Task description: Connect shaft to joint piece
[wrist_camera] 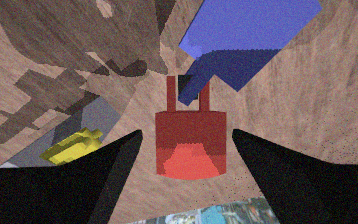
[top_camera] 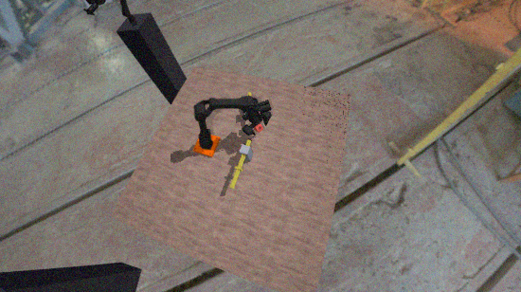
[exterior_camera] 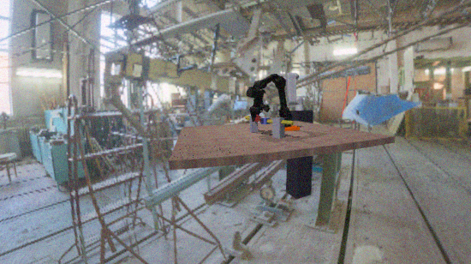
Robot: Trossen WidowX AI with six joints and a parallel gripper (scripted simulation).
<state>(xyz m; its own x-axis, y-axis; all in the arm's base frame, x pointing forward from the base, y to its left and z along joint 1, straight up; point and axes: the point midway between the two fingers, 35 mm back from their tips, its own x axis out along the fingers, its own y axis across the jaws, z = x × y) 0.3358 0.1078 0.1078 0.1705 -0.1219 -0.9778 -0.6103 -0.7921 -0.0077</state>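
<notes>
Right now my gripper tip is 2 cm below the red joint piece, 2 cm past it and 1 cm to the right of it.
</notes>
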